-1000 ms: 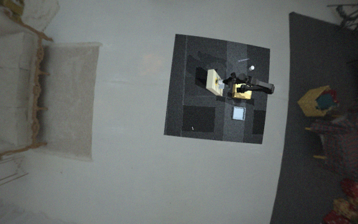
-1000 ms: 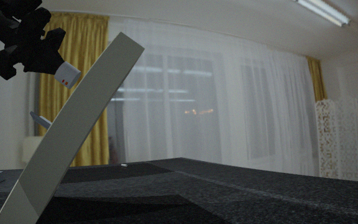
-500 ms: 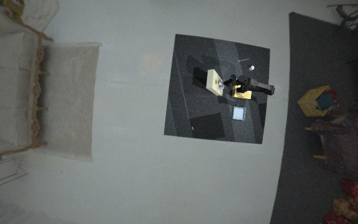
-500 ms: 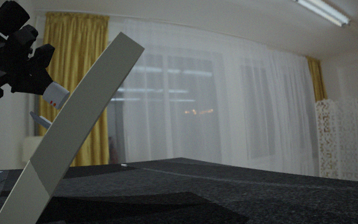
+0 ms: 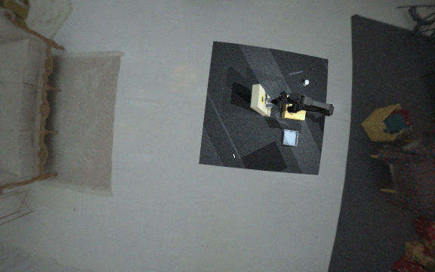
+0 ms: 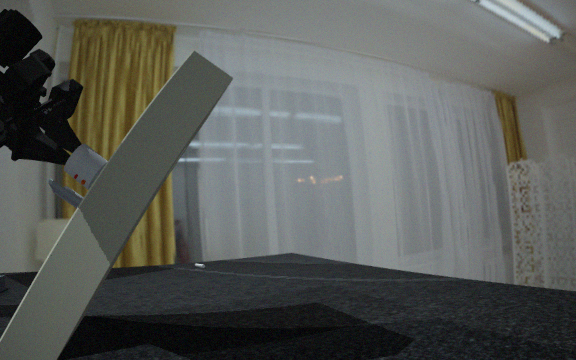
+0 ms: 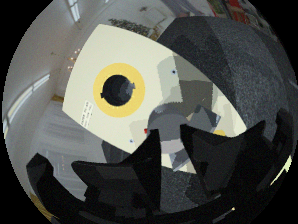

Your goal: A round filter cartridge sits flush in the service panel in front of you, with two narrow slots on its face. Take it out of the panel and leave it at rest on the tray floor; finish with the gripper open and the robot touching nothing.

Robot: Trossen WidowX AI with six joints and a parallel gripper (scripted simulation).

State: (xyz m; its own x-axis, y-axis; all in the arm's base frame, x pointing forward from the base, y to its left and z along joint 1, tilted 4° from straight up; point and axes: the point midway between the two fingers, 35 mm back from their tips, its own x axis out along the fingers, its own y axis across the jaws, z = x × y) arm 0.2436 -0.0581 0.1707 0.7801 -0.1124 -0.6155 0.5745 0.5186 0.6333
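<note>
Now: gripper tip 10 mm short of the white filter cartridge and 10 mm above it. The rest, counted from my gripper tip: cream service panel: 50 mm ahead, 10 mm to the right, 50 mm below; pale blue tray: 270 mm behind, 340 mm to the left, 210 mm below.
</note>
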